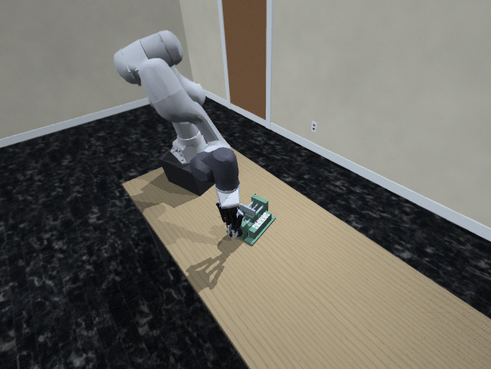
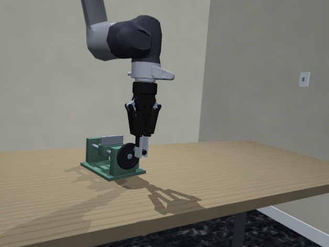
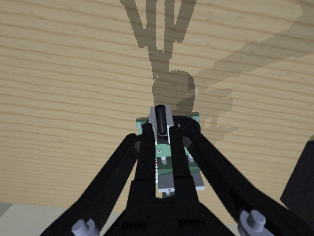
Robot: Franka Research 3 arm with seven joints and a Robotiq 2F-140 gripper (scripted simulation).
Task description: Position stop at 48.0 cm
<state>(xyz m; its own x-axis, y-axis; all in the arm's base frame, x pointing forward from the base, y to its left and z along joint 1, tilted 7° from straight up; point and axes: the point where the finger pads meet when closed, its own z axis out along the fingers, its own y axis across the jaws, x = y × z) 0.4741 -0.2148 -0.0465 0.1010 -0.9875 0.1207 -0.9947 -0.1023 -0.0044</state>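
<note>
Right now the black handwheel is 20 mm to the left of my hand, 20 mm below it and 10 mm behind it. Also, from my hand: stop block (130 mm to the left, 20 mm below, 20 mm behind).
</note>
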